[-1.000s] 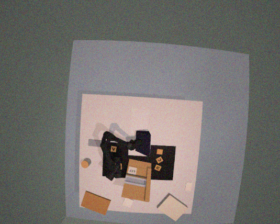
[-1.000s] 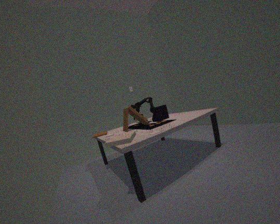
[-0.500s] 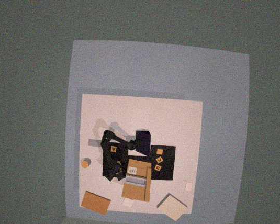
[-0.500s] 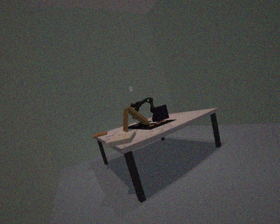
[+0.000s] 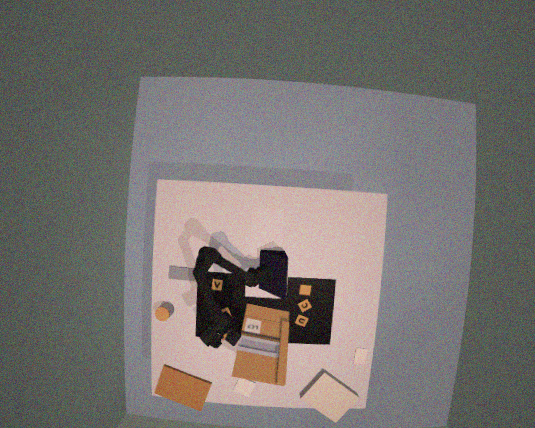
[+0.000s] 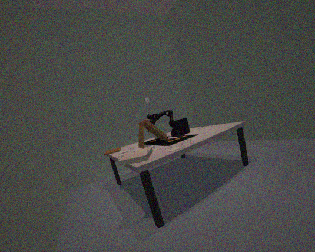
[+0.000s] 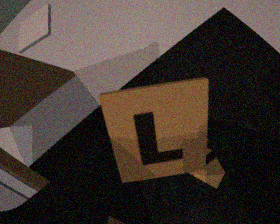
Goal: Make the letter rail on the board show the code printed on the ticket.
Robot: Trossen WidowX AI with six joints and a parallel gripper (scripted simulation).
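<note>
Now: gripper tip 3 cm past the white ticket, 14 cm to the right of it and 4 cm above it. From my gripper tip the other things lie so: grey block: 22 cm behind, 29 cm to the right, 13 cm below; black mat: 12 cm behind, 20 cm to the left, 13 cm below; letter tile: right at my gripper tip.
</note>
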